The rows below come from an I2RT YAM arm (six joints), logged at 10 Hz.
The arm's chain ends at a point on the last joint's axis. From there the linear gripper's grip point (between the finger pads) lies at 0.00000 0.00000 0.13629 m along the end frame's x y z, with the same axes.
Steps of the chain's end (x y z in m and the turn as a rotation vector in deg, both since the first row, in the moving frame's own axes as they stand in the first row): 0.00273 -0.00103 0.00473 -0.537 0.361 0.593; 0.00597 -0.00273 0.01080 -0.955 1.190 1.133; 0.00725 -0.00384 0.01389 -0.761 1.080 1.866; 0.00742 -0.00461 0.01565 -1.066 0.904 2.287; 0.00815 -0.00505 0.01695 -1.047 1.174 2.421; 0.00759 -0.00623 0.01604 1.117 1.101 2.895; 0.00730 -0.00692 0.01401 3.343 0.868 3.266; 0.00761 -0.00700 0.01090 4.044 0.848 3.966
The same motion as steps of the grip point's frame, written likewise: 0.00358 0.00025 0.00472 -0.537 0.361 0.593; 0.00878 -0.00043 0.01075 -0.955 1.190 1.133; 0.00979 -0.00199 0.01385 -0.761 1.080 1.866; 0.00952 -0.00203 0.01561 -1.066 0.904 2.287; 0.01089 -0.00250 0.01690 -1.047 1.174 2.421; 0.01027 -0.00882 0.01599 1.117 1.101 2.895; 0.00959 -0.01480 0.01376 3.343 0.868 3.266; 0.00996 -0.01653 0.01055 4.044 0.848 3.966
